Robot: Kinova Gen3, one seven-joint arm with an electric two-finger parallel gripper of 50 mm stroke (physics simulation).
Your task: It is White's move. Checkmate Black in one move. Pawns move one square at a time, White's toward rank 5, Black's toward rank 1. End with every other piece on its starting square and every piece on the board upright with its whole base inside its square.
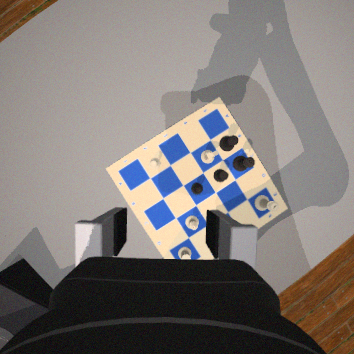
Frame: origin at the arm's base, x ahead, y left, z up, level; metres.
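Seen in the pictures: gripper, between the fingertips: [165, 225].
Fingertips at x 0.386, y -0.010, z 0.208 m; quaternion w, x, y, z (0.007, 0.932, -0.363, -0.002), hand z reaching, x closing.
Observation:
Offsets run from my fingertips to a thing's middle. Level surfaces: height alone.
The blue and cream chessboard {dy -0.028, dx +0.046, dz -0.274 m} [194, 136] lies at an angle below my gripper [165, 225], which is open and empty above its lower left part. White pieces: a small one {dy +0.050, dx +0.018, dz -0.255 m} [155, 162] near the upper left edge, one {dy +0.003, dx +0.090, dz -0.251 m} [208, 156] right of centre, one {dy -0.060, dx +0.002, dz -0.249 m} [192, 222] lower down, one {dy -0.091, dx -0.041, dz -0.255 m} [185, 253] near the lower edge, and a tall one {dy -0.114, dx +0.109, dz -0.239 m} [262, 203] near the right corner. Black pieces: two larger ones {dy -0.002, dx +0.127, dz -0.245 m} [228, 143] {dy -0.041, dx +0.123, dz -0.239 m} [243, 163] near the upper right edge, one {dy -0.033, dx +0.085, dz -0.255 m} [220, 175] beside them, and a small one {dy -0.024, dx +0.043, dz -0.255 m} [197, 188] near the centre. The board's lowest corner is hidden by the gripper.
The grey table top {dz -0.277 m} [75, 100] surrounds the board. The arm's shadow falls across the upper right. Wooden planks [325, 295] show beyond the table at lower right and at the upper left corner. Dark robot parts [27, 285] stand at the lower left.

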